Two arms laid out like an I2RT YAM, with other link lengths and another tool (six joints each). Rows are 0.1 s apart.
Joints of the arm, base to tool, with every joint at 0 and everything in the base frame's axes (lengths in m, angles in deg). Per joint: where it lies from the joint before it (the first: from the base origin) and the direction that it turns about. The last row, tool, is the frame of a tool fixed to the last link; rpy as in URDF.
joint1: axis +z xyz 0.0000 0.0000 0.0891
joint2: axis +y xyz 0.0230 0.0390 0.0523
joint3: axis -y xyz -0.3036 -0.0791 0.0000
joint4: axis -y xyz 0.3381 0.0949 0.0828
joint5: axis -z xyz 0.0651 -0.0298 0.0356
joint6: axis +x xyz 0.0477 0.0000 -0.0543
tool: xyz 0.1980 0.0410 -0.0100 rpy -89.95 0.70 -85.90
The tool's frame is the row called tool.
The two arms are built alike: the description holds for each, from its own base.
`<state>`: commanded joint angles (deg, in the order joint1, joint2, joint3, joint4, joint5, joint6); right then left.
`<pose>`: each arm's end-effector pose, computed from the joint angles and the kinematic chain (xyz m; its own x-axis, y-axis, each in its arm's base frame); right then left.
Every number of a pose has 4 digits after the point.
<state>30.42 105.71 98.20 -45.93 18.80 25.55 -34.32 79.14 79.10 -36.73 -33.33 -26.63</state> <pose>0.5495 0.3052 0.2158 0.0215 -0.9961 -0.0856 -0.7600 0.0393 -0.6487 0.5008 -0.1156 0.3340 0.1808 -0.9833 0.0186 -0.4917 -0.1067 -0.8642</pose>
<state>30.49 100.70 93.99 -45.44 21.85 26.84 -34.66 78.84 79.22 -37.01 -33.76 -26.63</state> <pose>0.5373 0.2835 0.2333 -0.0228 -0.9969 -0.0755 -0.7301 0.0682 -0.6799 0.4987 -0.1159 0.3373 0.1808 -0.9834 0.0171 -0.4877 -0.1047 -0.8667</pose>
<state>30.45 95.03 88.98 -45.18 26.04 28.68 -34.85 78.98 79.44 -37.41 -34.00 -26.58</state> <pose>0.5223 0.2534 0.2488 -0.0886 -0.9943 -0.0590 -0.6928 0.1041 -0.7136 0.4980 -0.1164 0.3374 0.1804 -0.9835 0.0106 -0.4905 -0.0993 -0.8657</pose>
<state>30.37 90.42 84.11 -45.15 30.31 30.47 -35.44 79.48 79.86 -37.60 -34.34 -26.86</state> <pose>0.5075 0.2231 0.2533 -0.1560 -0.9872 -0.0331 -0.6629 0.1295 -0.7374 0.4982 -0.1213 0.3370 0.1774 -0.9841 0.0090 -0.4921 -0.0966 -0.8652</pose>
